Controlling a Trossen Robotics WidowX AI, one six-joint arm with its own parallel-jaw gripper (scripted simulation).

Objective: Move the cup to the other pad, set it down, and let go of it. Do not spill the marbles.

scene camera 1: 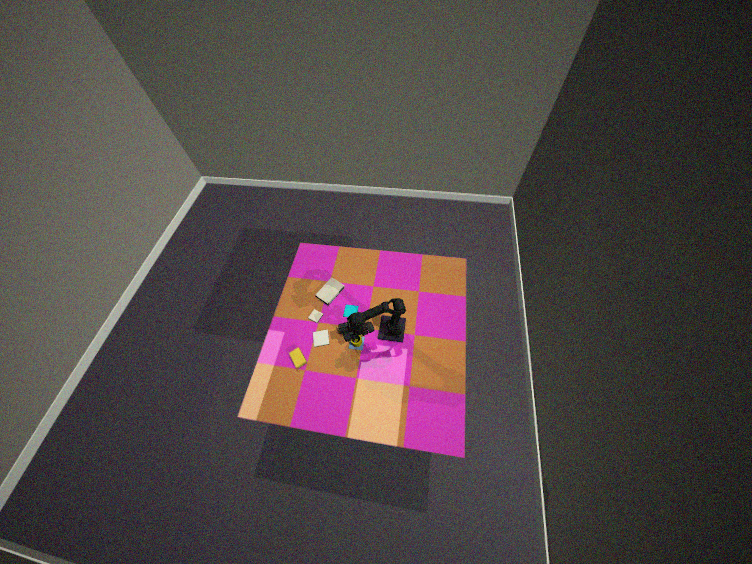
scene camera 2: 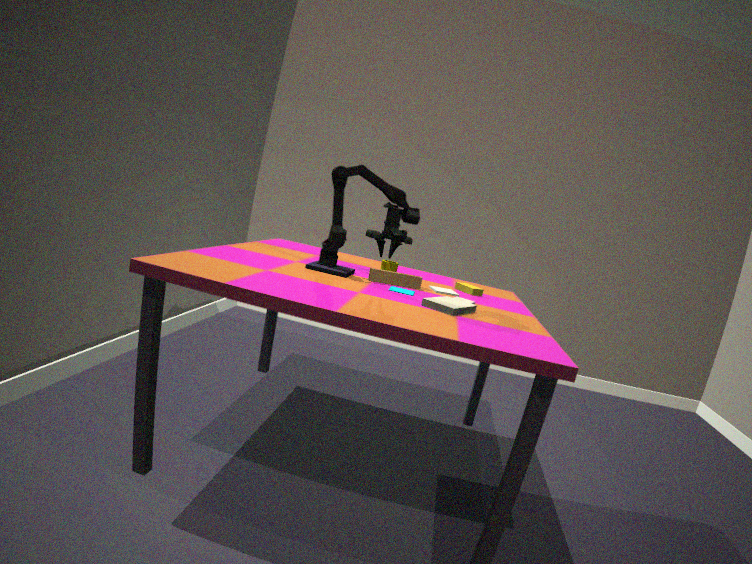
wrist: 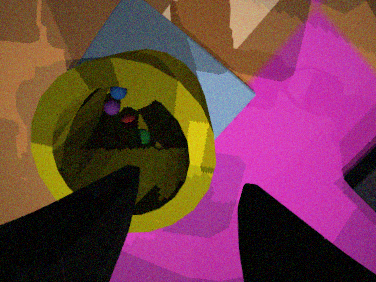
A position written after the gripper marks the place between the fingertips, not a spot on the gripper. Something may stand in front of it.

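Visible: a brown bar (scene camera 2: 376, 275) and the gripper (scene camera 2: 385, 257). A further view has the gripper (wrist: 190, 187) too.
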